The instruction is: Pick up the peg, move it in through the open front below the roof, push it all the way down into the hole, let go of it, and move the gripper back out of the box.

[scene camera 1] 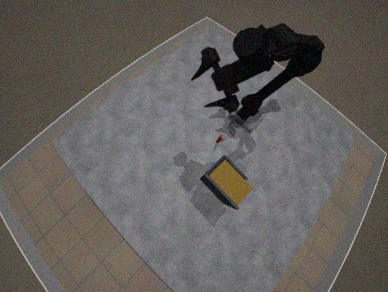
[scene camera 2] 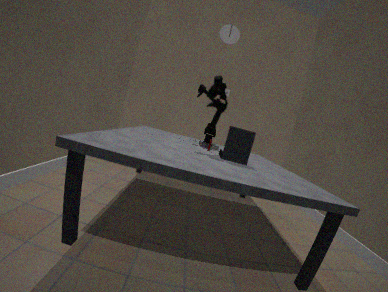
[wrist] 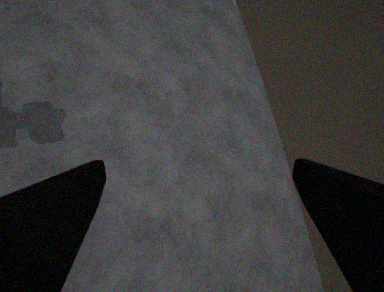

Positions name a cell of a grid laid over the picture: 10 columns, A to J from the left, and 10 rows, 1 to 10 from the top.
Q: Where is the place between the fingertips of my gripper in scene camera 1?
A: F4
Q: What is my gripper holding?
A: Nothing.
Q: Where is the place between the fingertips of my gripper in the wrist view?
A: At F6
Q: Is my gripper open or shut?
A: Open.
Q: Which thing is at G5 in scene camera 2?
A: A dark box.
